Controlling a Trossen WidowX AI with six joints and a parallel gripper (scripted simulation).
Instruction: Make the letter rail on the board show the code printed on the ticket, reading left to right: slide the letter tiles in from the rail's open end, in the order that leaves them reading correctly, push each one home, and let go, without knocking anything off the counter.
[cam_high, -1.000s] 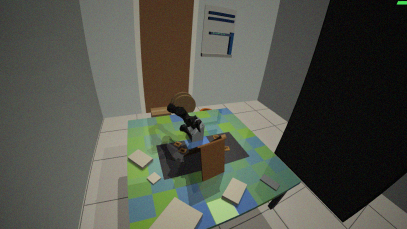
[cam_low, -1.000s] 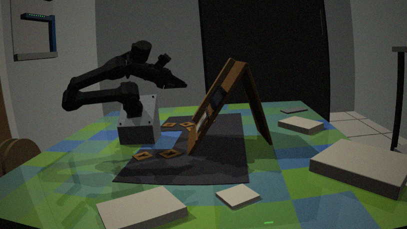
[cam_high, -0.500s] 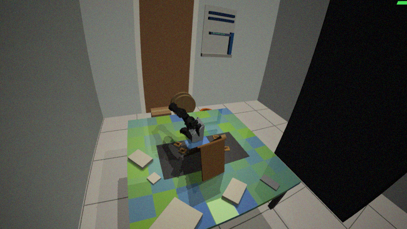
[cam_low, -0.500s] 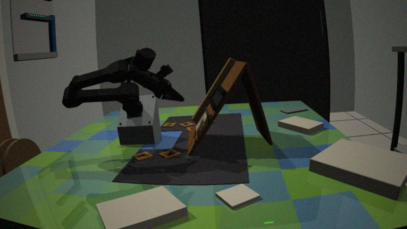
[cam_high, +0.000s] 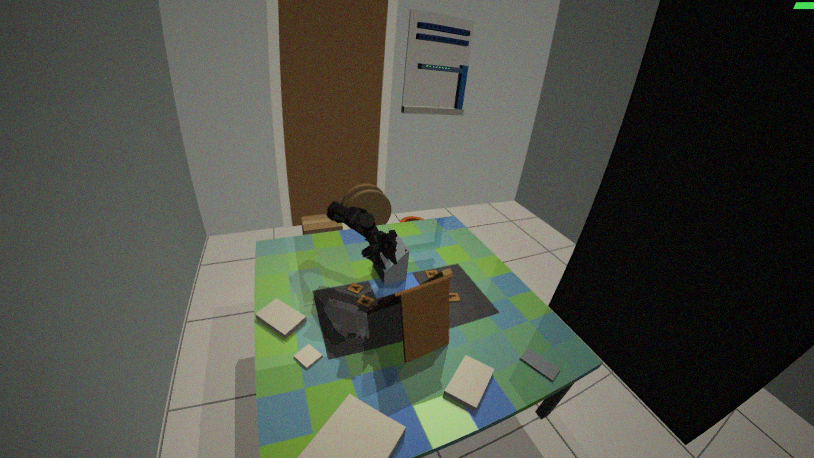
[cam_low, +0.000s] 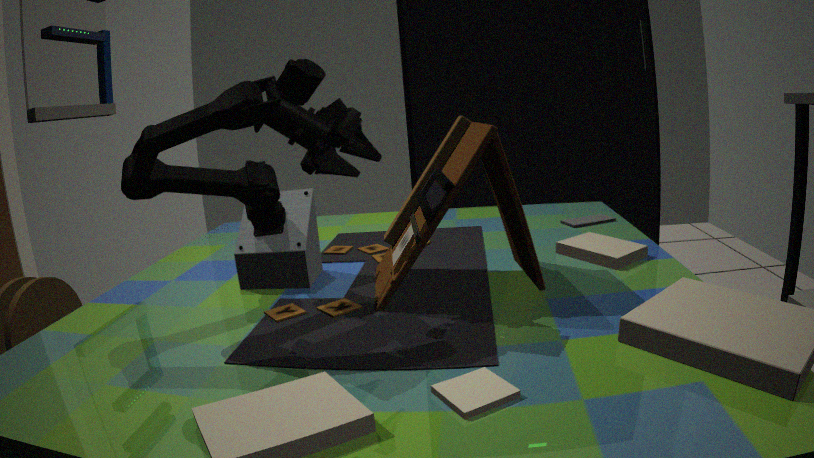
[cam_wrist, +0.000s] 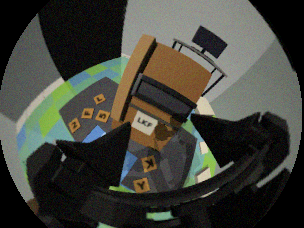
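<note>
Now: gripper tip 30 cm to the right of the orange letter tile marked l, 22 cm above it and 7 cm short of it. From my gripper tip the other things lie so: dark mat 23 cm below, 9 cm to the left, 2 cm behind; white ticket 14 cm below, 5 cm ahead, 2 cm to the left; orange letter tile marked f 29 cm to the left, 22 cm below, 3 cm behind.
</note>
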